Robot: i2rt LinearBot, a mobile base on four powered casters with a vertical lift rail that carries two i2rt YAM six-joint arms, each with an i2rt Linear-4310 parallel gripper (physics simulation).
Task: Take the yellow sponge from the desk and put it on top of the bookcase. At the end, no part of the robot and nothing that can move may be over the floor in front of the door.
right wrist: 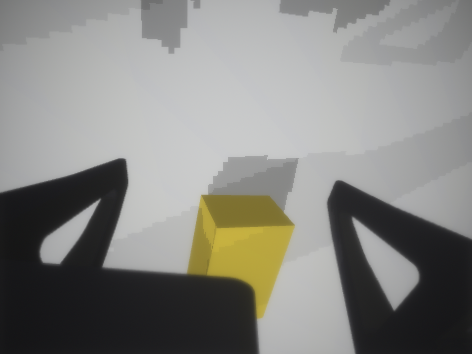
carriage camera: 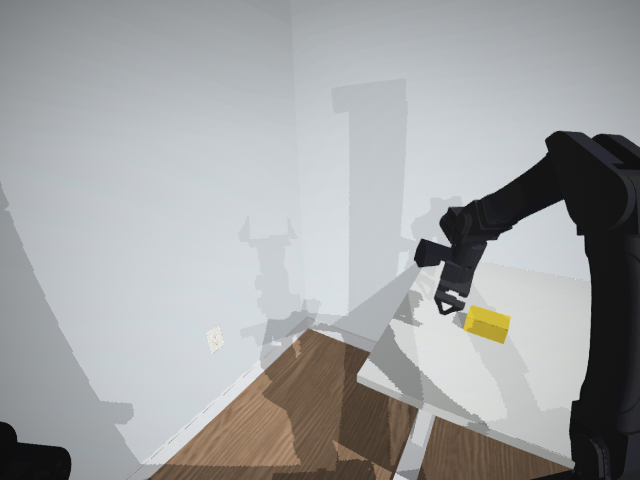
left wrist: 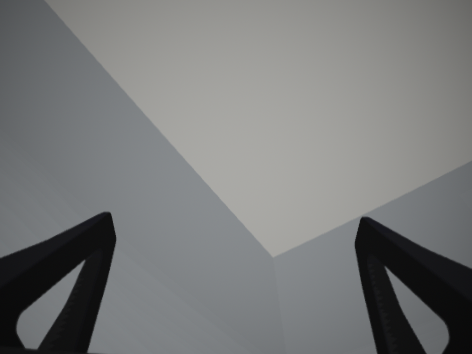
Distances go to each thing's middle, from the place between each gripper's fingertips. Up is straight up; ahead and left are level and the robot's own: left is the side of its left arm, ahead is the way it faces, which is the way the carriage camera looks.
My right hand is 110 mm to the left of the yellow sponge (carriage camera: 482, 322), 60 mm above it and 40 mm past it.
Right now the yellow sponge is 39 cm ahead of my left hand, 76 cm to the right of it and 47 cm below it.
